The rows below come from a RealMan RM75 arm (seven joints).
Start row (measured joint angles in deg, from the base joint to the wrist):
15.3 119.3 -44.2 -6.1 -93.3 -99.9 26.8
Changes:
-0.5 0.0 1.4 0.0 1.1 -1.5 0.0
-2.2 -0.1 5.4 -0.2 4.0 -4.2 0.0
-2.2 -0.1 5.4 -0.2 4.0 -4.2 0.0
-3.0 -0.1 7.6 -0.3 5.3 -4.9 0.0
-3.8 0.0 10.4 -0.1 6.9 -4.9 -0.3
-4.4 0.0 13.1 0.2 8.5 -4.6 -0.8
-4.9 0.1 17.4 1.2 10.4 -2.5 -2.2
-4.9 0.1 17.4 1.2 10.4 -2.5 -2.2
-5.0 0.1 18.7 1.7 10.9 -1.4 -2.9
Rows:
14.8 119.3 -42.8 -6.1 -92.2 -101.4 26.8
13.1 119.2 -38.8 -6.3 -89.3 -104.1 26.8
13.1 119.2 -38.8 -6.3 -89.3 -104.1 26.8
12.3 119.2 -36.6 -6.4 -88.0 -104.8 26.8
11.5 119.3 -33.8 -6.2 -86.4 -104.8 26.5
10.9 119.3 -31.1 -5.9 -84.8 -104.5 26.0
10.4 119.4 -26.8 -4.9 -82.9 -102.4 24.6
10.4 119.4 -26.8 -4.9 -82.9 -102.4 24.6
10.3 119.4 -25.5 -4.4 -82.4 -101.3 23.9

